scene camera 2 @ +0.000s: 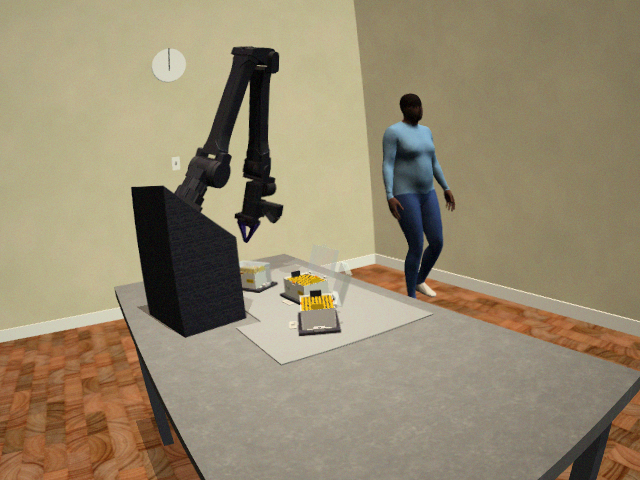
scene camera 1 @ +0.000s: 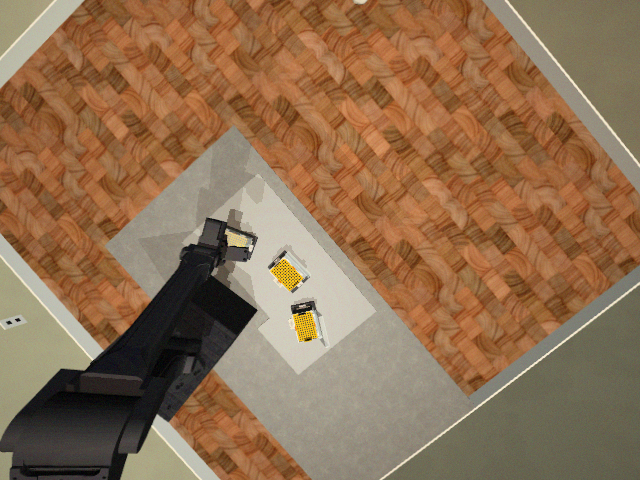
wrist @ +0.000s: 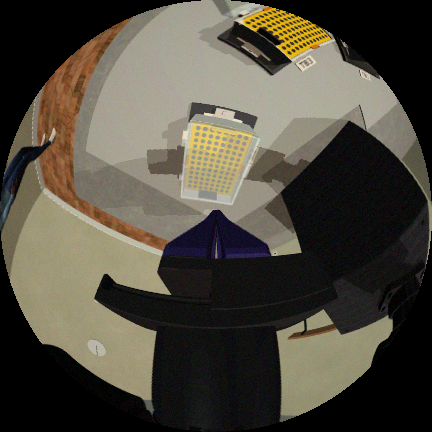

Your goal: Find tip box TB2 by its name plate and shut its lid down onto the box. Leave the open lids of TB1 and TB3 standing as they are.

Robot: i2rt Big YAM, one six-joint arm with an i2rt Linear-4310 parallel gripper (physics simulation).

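Places are measured from the arm's base along level axes (x ahead, y left, z up), in millimetres.
Pixels of known places: gripper, fingertip midpoint: [scene camera 2: 245, 242] [wrist: 215, 215]; arm's base, origin of the base link: [scene camera 2: 182, 207].
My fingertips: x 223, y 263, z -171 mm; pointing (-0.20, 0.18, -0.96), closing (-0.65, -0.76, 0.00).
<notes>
Ahead of a thing's pixels: the offset from my fingertips to its middle. "*": to the spot under its first point. Level surfaces: height alone.
Tip box TB2 @[dx -9, dy -5, dz -116 mm] [scene camera 1: 237, 238] [scene camera 2: 255, 277] [wrist: 218, 157] stands at the far end of the mat, its clear lid down over the yellow tip rack. Its name plate does not show readably; the arm partly covers the box in the first scene view. TB3 @[dx +123, dy -225, dz -90 mm] [scene camera 1: 287, 274] [scene camera 2: 306, 284] [wrist: 287, 32], with its plate @[* dx +55, dy -238, dz -153 mm] [wrist: 306, 63] readable, has its clear lid @[* dx +197, dy -206, dz -43 mm] [scene camera 2: 324, 257] standing open. The third box @[dx +73, dy -445, dz -90 mm] [scene camera 1: 305, 326] [scene camera 2: 317, 303], whose plate [wrist: 365, 74] is too small to read, also has its lid @[dx +136, dy -467, dz -50 mm] [scene camera 1: 323, 330] [scene camera 2: 342, 284] up. My gripper [scene camera 2: 247, 239] [wrist: 215, 215] is shut and empty, above and apart from TB2.
The boxes stand on a light mat @[dz -155 mm] [scene camera 1: 336, 289] [scene camera 2: 372, 320] on a grey table @[dz -157 mm] [scene camera 1: 382, 382] [scene camera 2: 392, 403]. A tall black slant-topped block [scene camera 1: 227, 304] [scene camera 2: 206, 279] [wrist: 360, 190] stands beside the mat, near TB2. A person [scene camera 2: 416, 160] stands beyond the table.
</notes>
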